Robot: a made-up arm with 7 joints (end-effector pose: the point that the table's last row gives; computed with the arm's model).
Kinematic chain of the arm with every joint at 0, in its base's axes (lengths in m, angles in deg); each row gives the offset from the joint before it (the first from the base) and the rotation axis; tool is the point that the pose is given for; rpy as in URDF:
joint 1: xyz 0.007 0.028 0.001 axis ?
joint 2: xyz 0.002 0.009 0 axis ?
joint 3: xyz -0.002 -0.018 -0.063 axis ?
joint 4: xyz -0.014 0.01 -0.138 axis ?
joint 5: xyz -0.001 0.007 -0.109 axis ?
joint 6: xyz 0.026 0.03 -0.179 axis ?
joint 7: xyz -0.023 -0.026 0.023 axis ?
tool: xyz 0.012 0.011 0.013 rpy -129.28 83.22 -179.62
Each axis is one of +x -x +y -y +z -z.
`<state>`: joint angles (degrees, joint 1 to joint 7).
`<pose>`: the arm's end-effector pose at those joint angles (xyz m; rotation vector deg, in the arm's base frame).
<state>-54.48 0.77 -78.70 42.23 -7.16 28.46 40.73</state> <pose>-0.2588 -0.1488 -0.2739 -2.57 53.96 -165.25</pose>
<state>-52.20 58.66 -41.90 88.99 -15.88 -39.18 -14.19</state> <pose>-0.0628 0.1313 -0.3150 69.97 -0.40 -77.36</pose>
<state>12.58 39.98 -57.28 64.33 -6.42 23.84 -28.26</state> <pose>0.2154 0.0681 -0.2997 126.08 37.48 -20.68</pose>
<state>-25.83 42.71 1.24 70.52 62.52 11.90 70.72</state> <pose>0.1317 0.2626 -0.2819 4.53 10.66 -58.50</pose>
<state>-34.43 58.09 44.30 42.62 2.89 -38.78 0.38</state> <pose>0.0205 0.4405 -0.1447 107.11 35.55 22.80</pose>
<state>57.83 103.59 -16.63 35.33 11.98 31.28 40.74</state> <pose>0.0310 0.4303 0.1773 61.51 63.79 33.40</pose>
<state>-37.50 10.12 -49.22 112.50 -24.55 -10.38 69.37</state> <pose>0.0787 -0.1196 -0.1912 40.09 -49.25 -113.64</pose>
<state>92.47 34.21 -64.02 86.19 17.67 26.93 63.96</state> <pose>0.2946 -0.0360 0.1639 115.58 -20.45 -74.10</pose>
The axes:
joint 1: -y
joint 2: +x
joint 3: +z
joint 4: -y
joint 5: +z
joint 6: +y
joint 7: -x

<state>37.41 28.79 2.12 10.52 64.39 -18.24 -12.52</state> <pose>0.2634 0.2628 -0.2986 2.65 38.53 47.83</pose>
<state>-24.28 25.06 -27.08 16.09 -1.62 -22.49 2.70</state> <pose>-0.1015 0.2129 -0.4045 72.41 72.97 -62.90</pose>
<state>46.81 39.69 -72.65 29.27 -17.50 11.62 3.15</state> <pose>0.3419 0.1935 -0.2269 142.67 52.38 -33.88</pose>
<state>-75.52 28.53 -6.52 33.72 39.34 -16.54 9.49</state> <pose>-0.3180 0.2390 -0.2136 37.25 116.02 -31.12</pose>
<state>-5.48 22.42 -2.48 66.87 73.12 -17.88 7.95</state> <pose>0.1967 0.1571 -0.3118 3.72 14.77 9.52</pose>
